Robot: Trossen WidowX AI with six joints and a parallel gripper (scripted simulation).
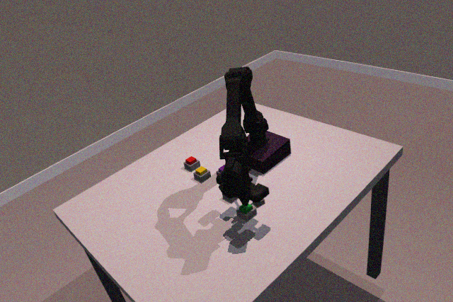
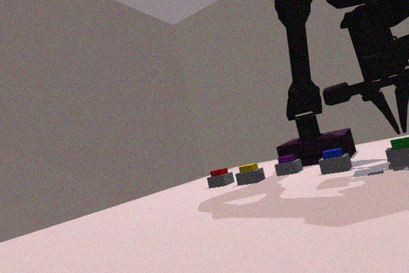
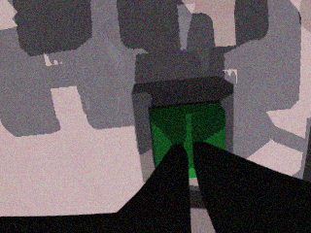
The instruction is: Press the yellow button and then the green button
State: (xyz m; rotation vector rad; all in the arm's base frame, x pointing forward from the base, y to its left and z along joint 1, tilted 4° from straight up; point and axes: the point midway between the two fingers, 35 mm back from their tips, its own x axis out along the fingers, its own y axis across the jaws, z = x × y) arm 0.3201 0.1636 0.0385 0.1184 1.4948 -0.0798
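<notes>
Now: gripper tip 10 mm above the green button. Round my gripper tip: blue button (110 mm to the right, 50 mm behind, 10 mm below); purple button (210 mm to the right, 140 mm behind, 10 mm below); small grey block (70 mm behind, 40 mm below).
</notes>
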